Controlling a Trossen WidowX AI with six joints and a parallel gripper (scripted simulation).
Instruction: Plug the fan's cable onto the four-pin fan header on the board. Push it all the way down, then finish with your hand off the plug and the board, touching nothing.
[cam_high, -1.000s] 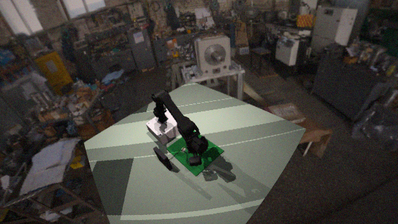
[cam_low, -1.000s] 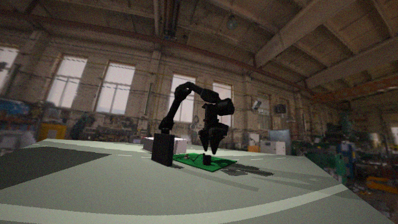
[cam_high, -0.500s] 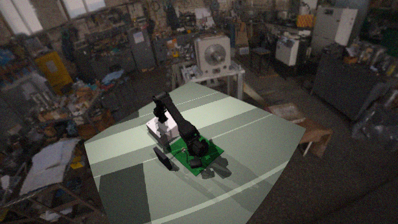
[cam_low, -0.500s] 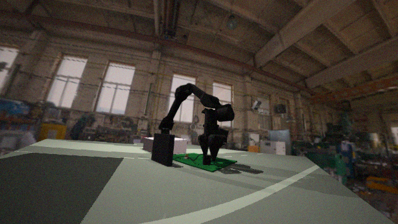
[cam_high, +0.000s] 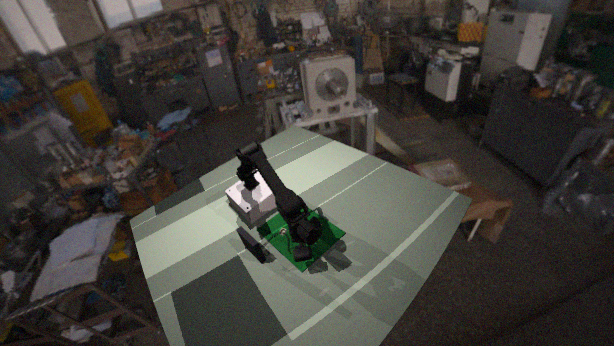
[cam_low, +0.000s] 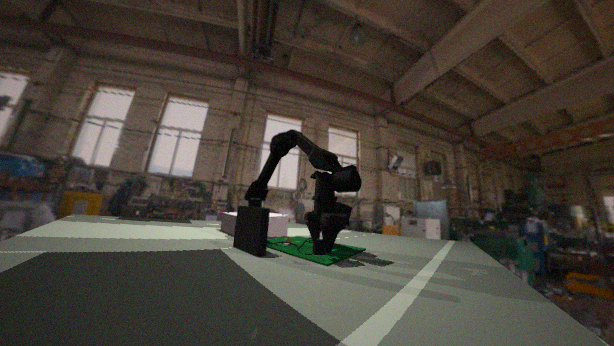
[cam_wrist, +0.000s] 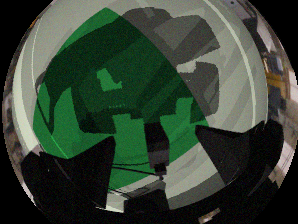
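My gripper tip is 9 cm past the green board, 6 cm to the right of it and 3 cm above it. Round my gripper tip: dark plug: 1 cm behind, 1 cm above; black fan: 14 cm behind, 13 cm to the right, 4 cm above.
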